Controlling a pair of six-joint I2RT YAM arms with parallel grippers.
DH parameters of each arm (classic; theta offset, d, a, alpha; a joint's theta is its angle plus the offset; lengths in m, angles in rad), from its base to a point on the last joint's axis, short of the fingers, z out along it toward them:
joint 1: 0 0.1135 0.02 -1.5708
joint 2: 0 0 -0.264 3.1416
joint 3: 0.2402 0 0.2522 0
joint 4: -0.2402 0 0.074 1.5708
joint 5: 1.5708 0 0 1.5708
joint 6: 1.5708 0.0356 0 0
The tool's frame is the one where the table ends.
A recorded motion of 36 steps. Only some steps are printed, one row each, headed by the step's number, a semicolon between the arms.
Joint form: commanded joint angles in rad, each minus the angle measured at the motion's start. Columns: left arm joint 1, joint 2, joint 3, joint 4, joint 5, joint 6; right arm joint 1, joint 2, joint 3, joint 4, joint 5, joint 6.
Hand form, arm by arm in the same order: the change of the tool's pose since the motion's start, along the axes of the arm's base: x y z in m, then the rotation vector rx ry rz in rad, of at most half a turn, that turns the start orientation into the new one. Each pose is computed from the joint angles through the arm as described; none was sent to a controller.
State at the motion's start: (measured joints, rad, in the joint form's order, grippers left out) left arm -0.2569 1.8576 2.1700 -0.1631 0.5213 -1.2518; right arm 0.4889 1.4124 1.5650 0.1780 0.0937 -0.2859
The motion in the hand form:
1: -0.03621 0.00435 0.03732 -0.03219 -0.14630 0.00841; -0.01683 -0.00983 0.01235 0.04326 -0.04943 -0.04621
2: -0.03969 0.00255 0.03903 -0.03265 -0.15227 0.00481; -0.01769 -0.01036 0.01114 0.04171 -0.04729 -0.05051
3: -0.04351 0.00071 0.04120 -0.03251 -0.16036 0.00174; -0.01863 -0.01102 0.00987 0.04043 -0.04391 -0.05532
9: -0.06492 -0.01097 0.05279 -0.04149 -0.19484 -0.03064; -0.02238 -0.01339 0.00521 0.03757 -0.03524 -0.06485
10: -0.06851 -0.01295 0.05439 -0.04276 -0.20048 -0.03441; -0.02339 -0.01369 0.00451 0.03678 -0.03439 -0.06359
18: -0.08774 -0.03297 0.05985 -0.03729 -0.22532 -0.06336; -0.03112 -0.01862 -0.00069 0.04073 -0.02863 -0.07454
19: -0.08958 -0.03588 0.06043 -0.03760 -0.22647 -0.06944; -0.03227 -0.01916 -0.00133 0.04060 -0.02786 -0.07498
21: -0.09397 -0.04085 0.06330 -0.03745 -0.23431 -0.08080; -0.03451 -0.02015 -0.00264 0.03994 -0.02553 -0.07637
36: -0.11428 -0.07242 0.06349 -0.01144 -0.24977 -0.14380; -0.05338 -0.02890 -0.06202 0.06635 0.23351 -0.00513
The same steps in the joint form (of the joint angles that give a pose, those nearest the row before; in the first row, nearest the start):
1: -0.0150 -0.0829 -0.0001 0.0601 -0.0212 0.0139; 0.0036 -0.0508 -0.0149 0.0286 0.0518 -0.0038
2: -0.0224 -0.0908 -0.0039 0.0605 -0.0245 0.0167; 0.0039 -0.0562 -0.0232 0.0291 0.0560 -0.0057
3: -0.0303 -0.0985 -0.0057 0.0601 -0.0285 0.0213; 0.0040 -0.0621 -0.0316 0.0282 0.0608 -0.0069
9: -0.0803 -0.1366 -0.0095 0.0559 -0.0438 0.0326; 0.0041 -0.0846 -0.0645 0.0298 0.0703 -0.0086
10: -0.0894 -0.1434 -0.0119 0.0557 -0.0485 0.0356; 0.0047 -0.0893 -0.0705 0.0299 0.0697 -0.0086
18: -0.1673 -0.1674 -0.0156 0.0404 -0.0902 0.0718; 0.0037 -0.1290 -0.1190 0.0353 0.0812 -0.0061
19: -0.1775 -0.1669 -0.0121 0.0374 -0.0939 0.0742; 0.0041 -0.1344 -0.1251 0.0352 0.0820 -0.0061
21: -0.1967 -0.1641 0.0041 0.0276 -0.1000 0.0819; 0.0051 -0.1448 -0.1366 0.0340 0.0844 -0.0064
36: -0.3102 -0.1641 0.0163 -0.0072 -0.1392 0.1392; 0.0051 -0.2881 -0.3674 -0.1149 0.0490 0.1627

